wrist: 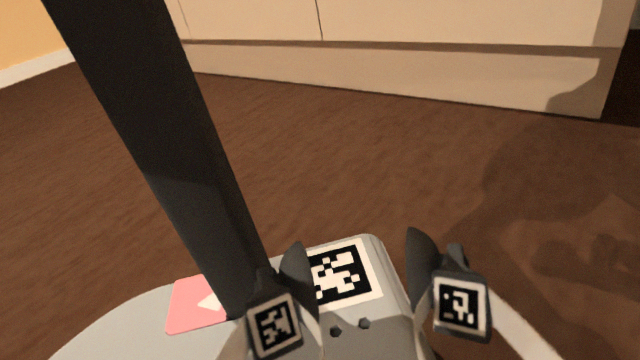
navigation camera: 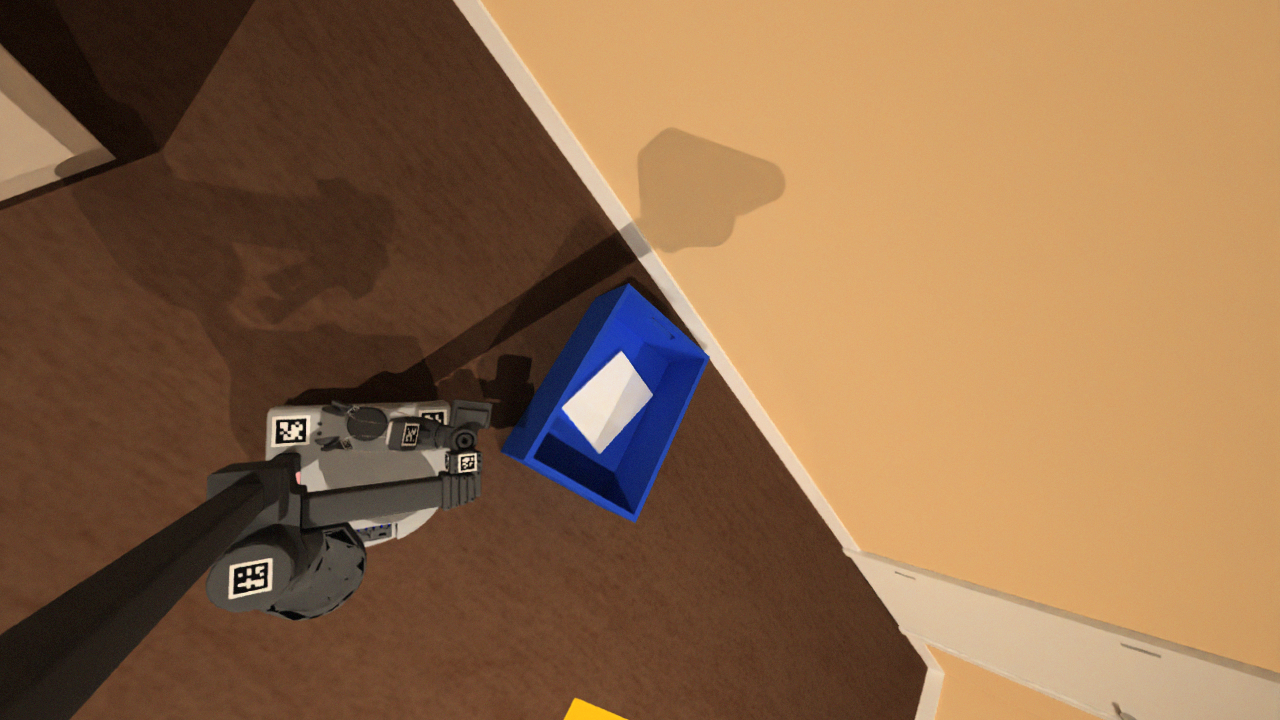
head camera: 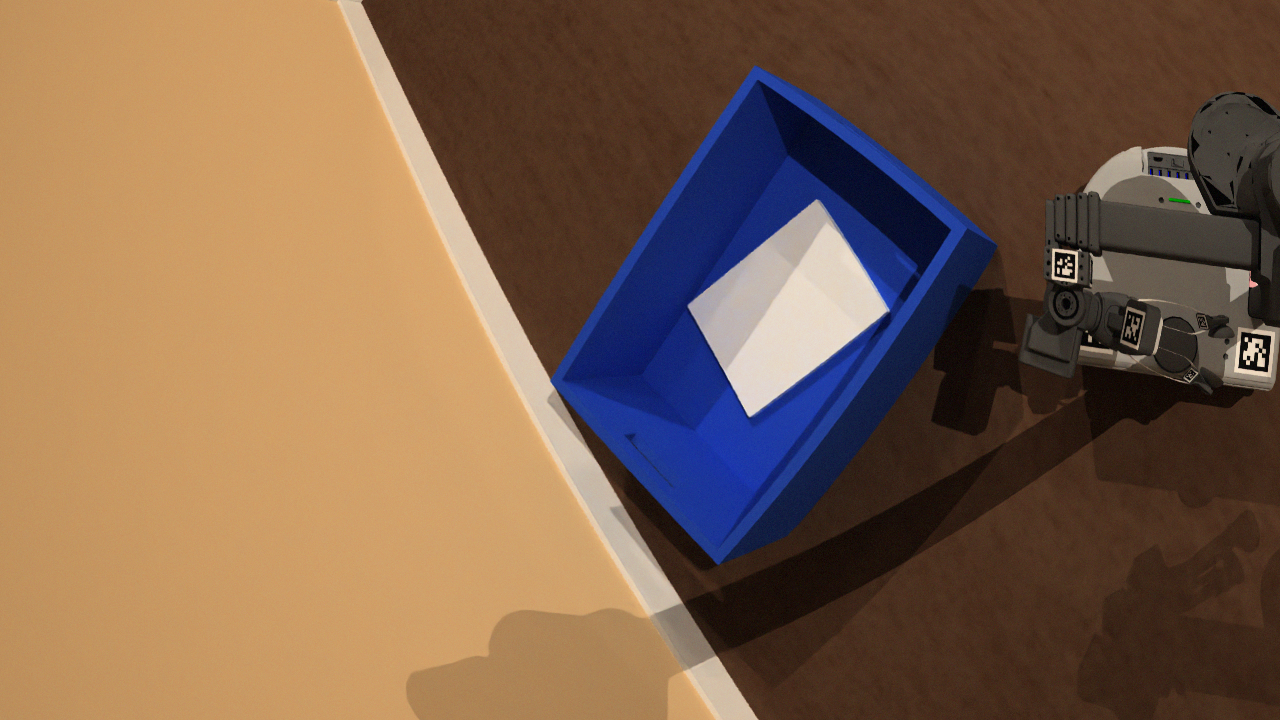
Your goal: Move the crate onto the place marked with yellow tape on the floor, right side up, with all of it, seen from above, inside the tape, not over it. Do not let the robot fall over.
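Frame: origin at the robot's base, x ahead, y left, z up, level; metres.
Seen in the pictures: gripper, between the fingertips: (wrist: 357, 262) (navigation camera: 320, 424) (head camera: 1226, 358); robot's base, origin of its link: (navigation camera: 367, 422) (head camera: 1171, 341).
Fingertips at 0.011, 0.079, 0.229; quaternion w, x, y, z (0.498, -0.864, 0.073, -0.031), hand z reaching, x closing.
Note:
Offsets run from my fingertips to a thing's top centre, as dx, dy, dz.
The blue crate @(+0.020, -0.741, -0.009) (head camera: 684, 237) (navigation camera: 668, 416) stands upright on the brown floor between my base and the wall, one corner close to the baseboard. Whether it touches the baseboard I cannot tell. A white block @(+0.017, -0.778, -0.195) (head camera: 787, 313) (navigation camera: 608, 402) lies inside it. A piece of yellow tape (navigation camera: 590, 711) shows at the bottom edge of the navigation view; the rest of the marked place is out of view. My gripper (head camera: 1195, 349) (navigation camera: 331, 426) (wrist: 357, 262) is partly open and empty, folded in above my base, apart from the crate. The crate does not show in the wrist view.
An orange wall (head camera: 223, 358) (navigation camera: 984, 268) with a white baseboard (head camera: 474, 277) (navigation camera: 774, 447) runs beside the crate. A pale cabinet (wrist: 400, 72) stands across the floor in the wrist view. My dark mast (navigation camera: 134, 573) (wrist: 165, 150) rises from the base.

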